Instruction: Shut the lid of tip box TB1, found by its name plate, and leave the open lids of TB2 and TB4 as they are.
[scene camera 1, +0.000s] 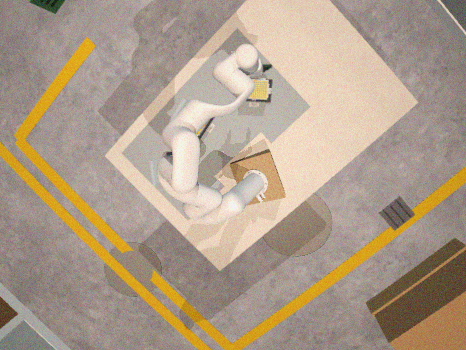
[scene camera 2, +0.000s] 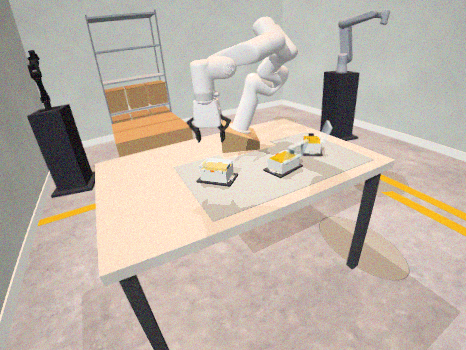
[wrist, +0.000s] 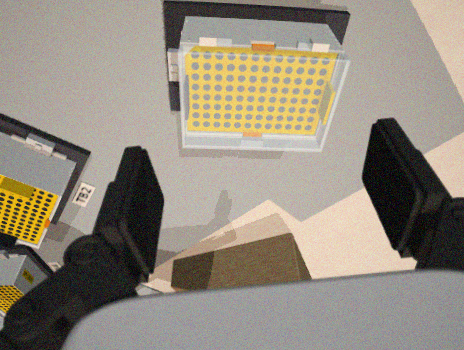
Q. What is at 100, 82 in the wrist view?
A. A grey mat.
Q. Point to a grey mat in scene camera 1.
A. At 231, 133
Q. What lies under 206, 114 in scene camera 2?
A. My gripper.
